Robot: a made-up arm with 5 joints.
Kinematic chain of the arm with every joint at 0, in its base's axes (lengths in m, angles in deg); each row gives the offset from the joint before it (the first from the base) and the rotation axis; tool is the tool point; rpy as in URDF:
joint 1: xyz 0 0 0.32 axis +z
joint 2: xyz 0 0 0 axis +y
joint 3: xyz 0.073 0 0.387 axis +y
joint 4: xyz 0.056 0 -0.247 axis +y
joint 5: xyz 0.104 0 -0.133 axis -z
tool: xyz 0 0 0 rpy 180 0 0
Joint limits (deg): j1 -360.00..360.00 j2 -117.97..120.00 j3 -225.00..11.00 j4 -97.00..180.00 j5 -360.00..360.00
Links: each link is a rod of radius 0.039 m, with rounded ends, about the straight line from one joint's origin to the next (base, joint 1, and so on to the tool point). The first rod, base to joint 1, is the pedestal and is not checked.
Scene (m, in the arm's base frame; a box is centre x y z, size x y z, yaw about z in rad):
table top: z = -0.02
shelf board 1: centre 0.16 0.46 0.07 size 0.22 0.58 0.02 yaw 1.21
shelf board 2: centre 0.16 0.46 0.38 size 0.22 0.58 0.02 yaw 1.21
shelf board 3: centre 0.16 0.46 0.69 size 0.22 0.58 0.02 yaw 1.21
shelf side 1: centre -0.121 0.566 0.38 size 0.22 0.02 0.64 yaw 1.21
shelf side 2: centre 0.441 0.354 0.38 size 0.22 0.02 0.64 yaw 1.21
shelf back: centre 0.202 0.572 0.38 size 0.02 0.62 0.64 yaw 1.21
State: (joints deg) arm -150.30 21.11 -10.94 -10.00 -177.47
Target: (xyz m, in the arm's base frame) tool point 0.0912 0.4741 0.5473
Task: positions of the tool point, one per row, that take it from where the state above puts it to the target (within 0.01 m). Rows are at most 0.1 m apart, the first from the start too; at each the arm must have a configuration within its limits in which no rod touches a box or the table.
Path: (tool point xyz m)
1: -0.3138 -0.0917 0.3011
2: -0.3275 -0.0165 0.3342
3: -0.3200 0.0595 0.3673
4: -0.2923 0.1298 0.4001
5: -0.2471 0.1886 0.4321
6: -0.1888 0.2312 0.4632
7: -0.1234 0.2548 0.4930
8: -0.0569 0.2585 0.5211
9: 0.0042 0.2435 0.5473
10: 0.0241 0.3218 0.5642
11: 0.0533 0.4001 0.5642
12: 0.0912 0.4741 0.5473

